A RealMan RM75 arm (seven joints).
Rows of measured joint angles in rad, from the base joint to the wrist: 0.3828 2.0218 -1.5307 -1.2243 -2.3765 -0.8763 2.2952; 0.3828 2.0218 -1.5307 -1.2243 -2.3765 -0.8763 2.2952; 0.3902 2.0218 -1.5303 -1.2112 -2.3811 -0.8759 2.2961; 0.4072 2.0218 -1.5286 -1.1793 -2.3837 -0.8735 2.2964; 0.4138 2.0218 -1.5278 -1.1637 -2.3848 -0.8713 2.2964; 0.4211 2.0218 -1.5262 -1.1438 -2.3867 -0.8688 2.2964; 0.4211 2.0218 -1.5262 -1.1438 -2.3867 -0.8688 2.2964; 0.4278 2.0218 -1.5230 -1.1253 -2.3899 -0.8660 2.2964; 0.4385 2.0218 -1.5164 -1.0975 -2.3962 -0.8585 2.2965; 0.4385 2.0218 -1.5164 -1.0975 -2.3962 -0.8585 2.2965; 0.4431 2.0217 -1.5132 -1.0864 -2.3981 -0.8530 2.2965; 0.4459 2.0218 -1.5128 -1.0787 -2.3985 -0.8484 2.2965; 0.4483 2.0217 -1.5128 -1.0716 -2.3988 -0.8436 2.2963; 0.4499 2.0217 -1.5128 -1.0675 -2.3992 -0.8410 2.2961; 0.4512 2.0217 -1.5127 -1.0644 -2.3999 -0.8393 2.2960; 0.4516 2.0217 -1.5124 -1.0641 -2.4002 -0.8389 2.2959; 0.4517 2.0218 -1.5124 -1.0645 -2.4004 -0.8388 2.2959; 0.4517 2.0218 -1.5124 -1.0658 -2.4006 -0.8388 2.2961
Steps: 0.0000 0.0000 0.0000 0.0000 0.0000 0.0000 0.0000; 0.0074 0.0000 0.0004 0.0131 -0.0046 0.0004 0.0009; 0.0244 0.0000 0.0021 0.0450 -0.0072 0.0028 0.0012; 0.0310 0.0000 0.0029 0.0606 -0.0083 0.0050 0.0012; 0.0383 0.0000 0.0045 0.0805 -0.0102 0.0075 0.0012; 0.0383 0.0000 0.0045 0.0805 -0.0102 0.0075 0.0012; 0.0450 0.0000 0.0077 0.0990 -0.0134 0.0103 0.0012; 0.0557 0.0000 0.0143 0.1268 -0.0197 0.0178 0.0013; 0.0557 0.0000 0.0143 0.1268 -0.0197 0.0178 0.0013; 0.0603 -0.0001 0.0175 0.1379 -0.0216 0.0233 0.0013; 0.0631 0.0000 0.0179 0.1456 -0.0220 0.0279 0.0013; 0.0655 -0.0001 0.0179 0.1527 -0.0223 0.0327 0.0011; 0.0671 -0.0001 0.0179 0.1568 -0.0227 0.0353 0.0009; 0.0684 -0.0001 0.0180 0.1599 -0.0234 0.0370 0.0008; 0.0688 -0.0001 0.0183 0.1602 -0.0237 0.0374 0.0007; 0.0689 0.0000 0.0183 0.1598 -0.0239 0.0375 0.0007; 0.0689 0.0000 0.0183 0.1585 -0.0241 0.0375 0.0009
